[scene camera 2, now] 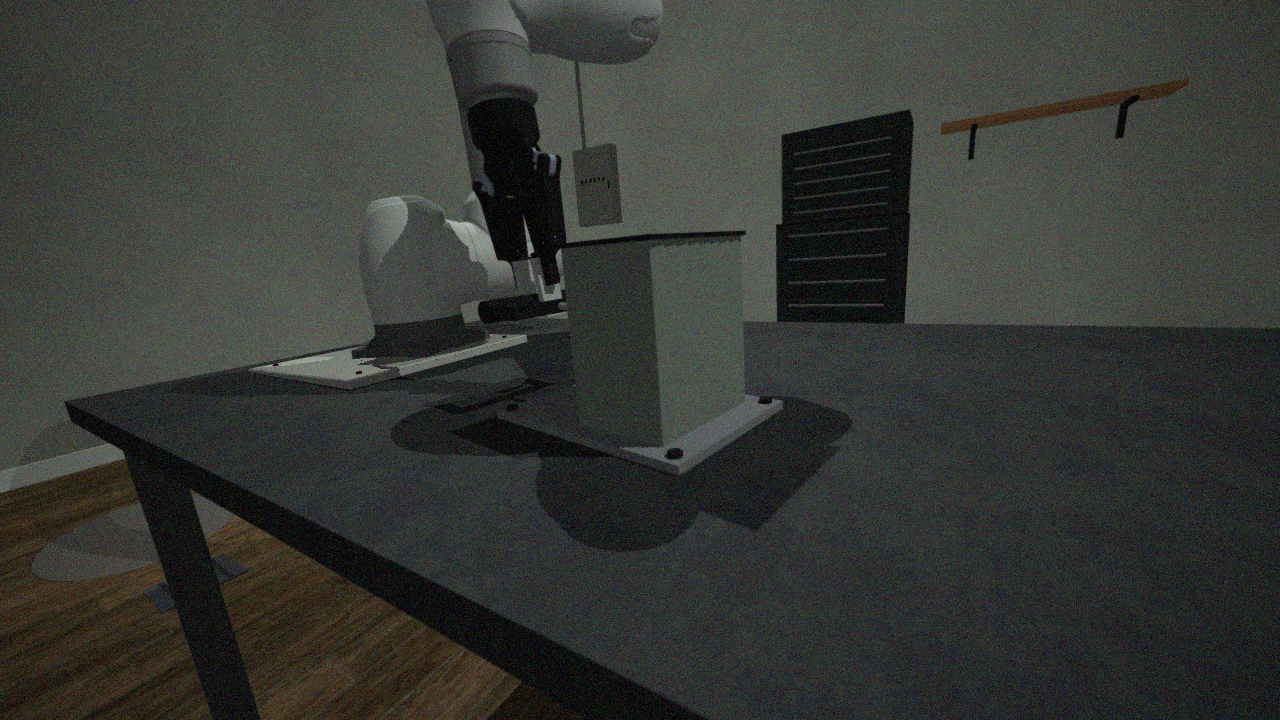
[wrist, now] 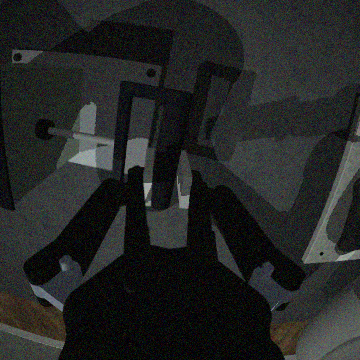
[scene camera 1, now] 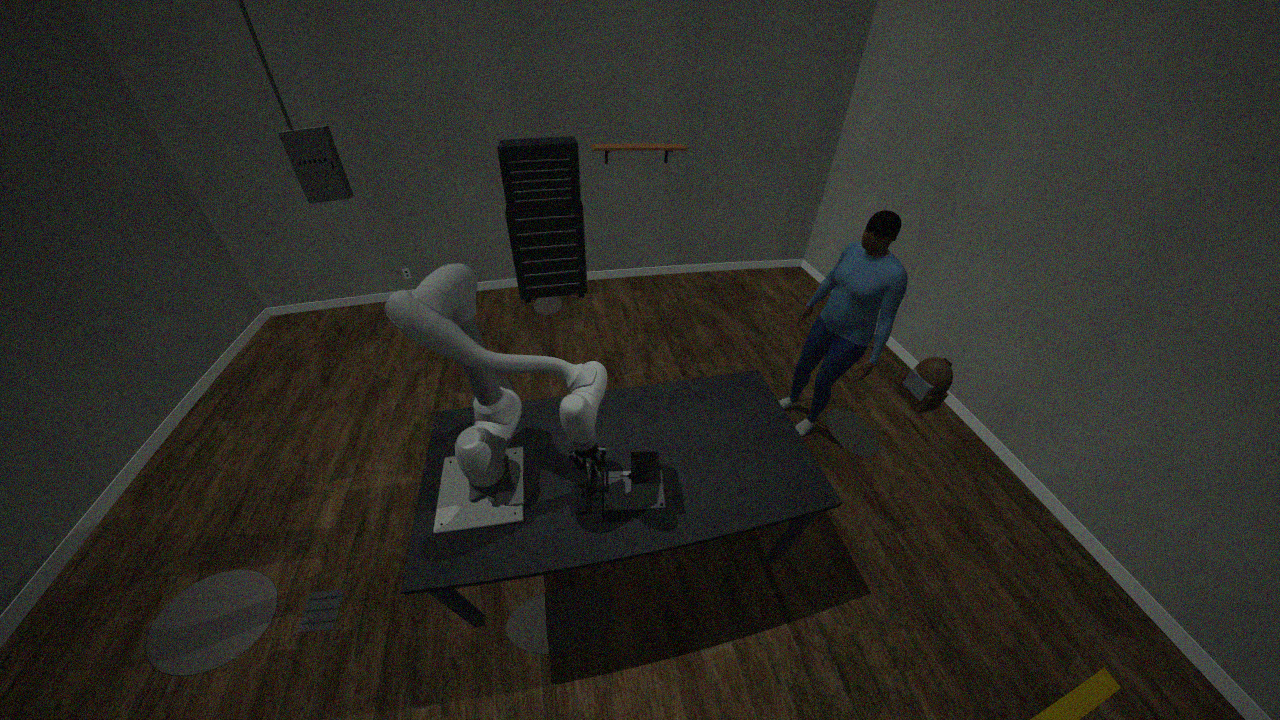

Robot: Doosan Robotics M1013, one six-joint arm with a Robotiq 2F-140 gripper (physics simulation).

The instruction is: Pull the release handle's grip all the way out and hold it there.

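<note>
The release handle's grip (wrist: pixel 172 130) (scene camera 2: pixel 505 309) is a dark rectangular frame. In the wrist view a thin light rod (wrist: pixel 85 136) runs from it to a black collar (wrist: pixel 45 129) on the pale box housing (scene camera 2: pixel 698 331) (scene camera 1: pixel 644 467). A long stretch of rod shows between collar and grip. My gripper (wrist: pixel 165 161) (scene camera 2: pixel 535 270) (scene camera 1: pixel 592 483) points down and is shut on the grip's outer bar, which lies between the two fingers. In the scene camera 2 view the housing hides the rod and part of the grip. Whether the grip is at its end stop cannot be told.
The housing stands on a base plate (scene camera 2: pixel 725 431) bolted to the dark table (scene camera 1: pixel 716 429) (scene camera 2: pixel 939 501). The arm's white mounting plate (scene camera 1: pixel 452 510) (wrist: pixel 320 235) is on the other side of the gripper. A person in blue (scene camera 1: pixel 861 291) stands beyond the table's right end.
</note>
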